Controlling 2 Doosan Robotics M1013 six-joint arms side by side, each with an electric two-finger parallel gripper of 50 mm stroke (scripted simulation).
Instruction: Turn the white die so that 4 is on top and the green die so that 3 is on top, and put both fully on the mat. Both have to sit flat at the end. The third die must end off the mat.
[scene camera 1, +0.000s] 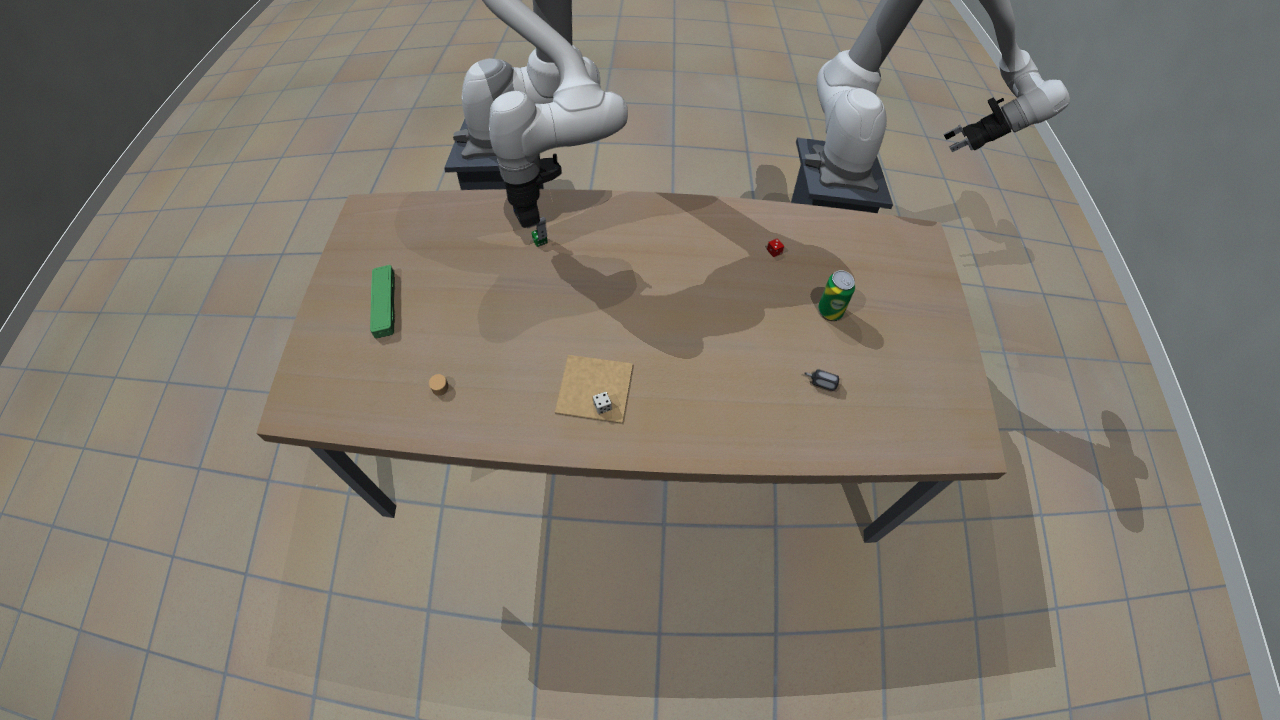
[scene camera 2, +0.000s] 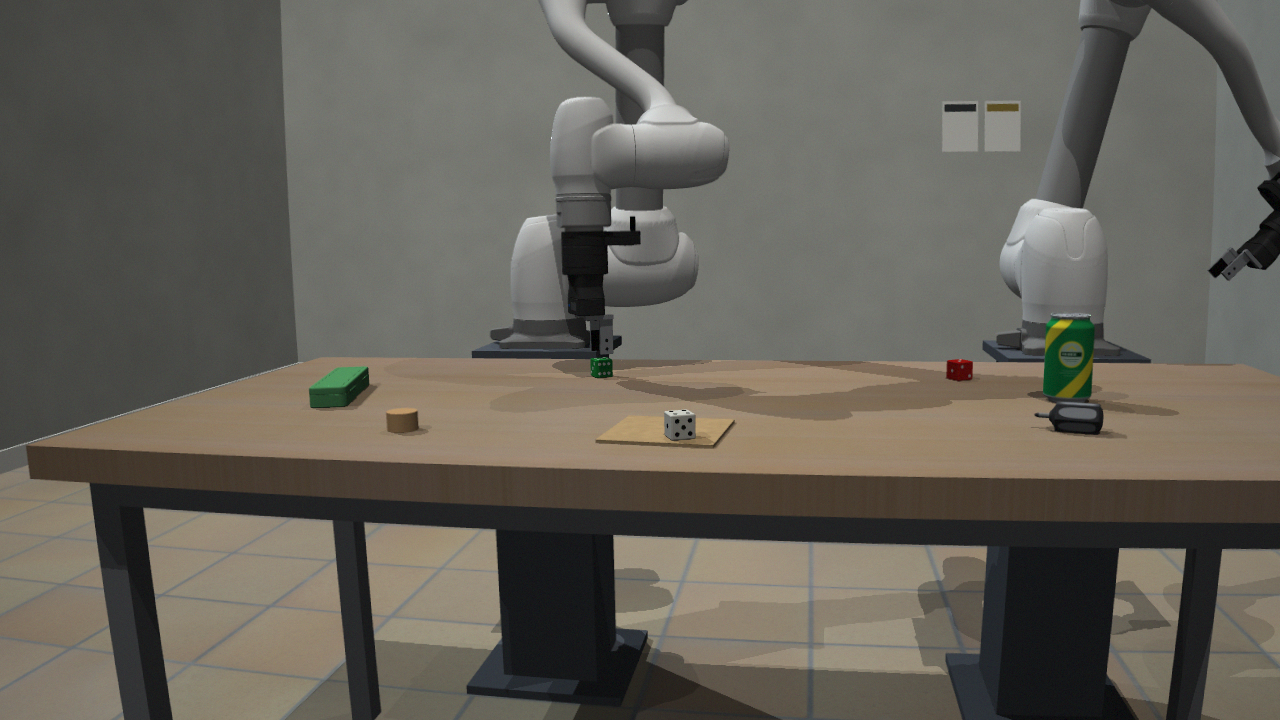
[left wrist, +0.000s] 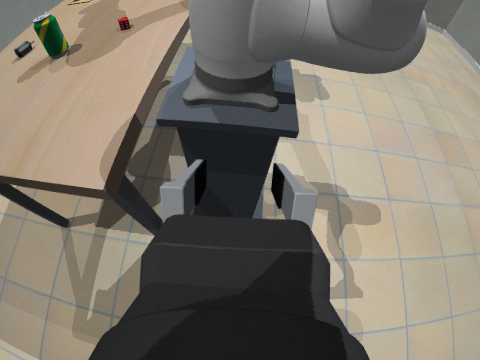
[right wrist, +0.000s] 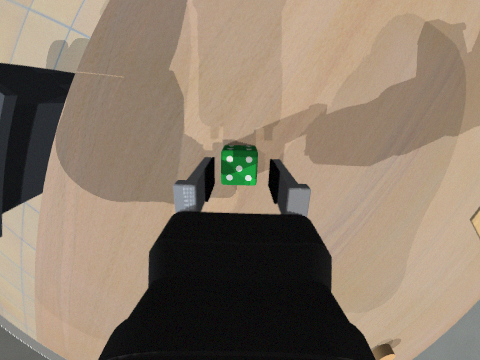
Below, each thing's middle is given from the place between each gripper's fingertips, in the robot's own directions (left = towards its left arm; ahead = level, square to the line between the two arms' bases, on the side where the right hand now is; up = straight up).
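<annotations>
The green die (right wrist: 238, 162) is 4 cm below my right hand (scene camera 2: 601, 352). Counting from that same right hand, I find the green box (scene camera 2: 336, 389) 36 cm to the right, 22 cm ahead and 4 cm below, while the wooden disc (scene camera 2: 401, 420) is 15 cm to the right, 43 cm ahead and 5 cm below. The tan mat (scene camera 1: 584, 377) is 39 cm ahead of my right hand, 19 cm to the left of it and 6 cm below it.
The can (scene camera 2: 1069, 341) is 43 cm to the right of my left hand (scene camera 2: 1218, 275), 59 cm ahead of it and 10 cm below it. From my left hand, too, the dark grey object (scene camera 2: 1087, 418) is 79 cm ahead, 47 cm to the right and 14 cm below. The green die is 114 cm to the right of my left hand, 46 cm ahead of it and 14 cm below it, and the tan mat is 95 cm to the right of that hand, 85 cm ahead of it and 16 cm below it.
</annotations>
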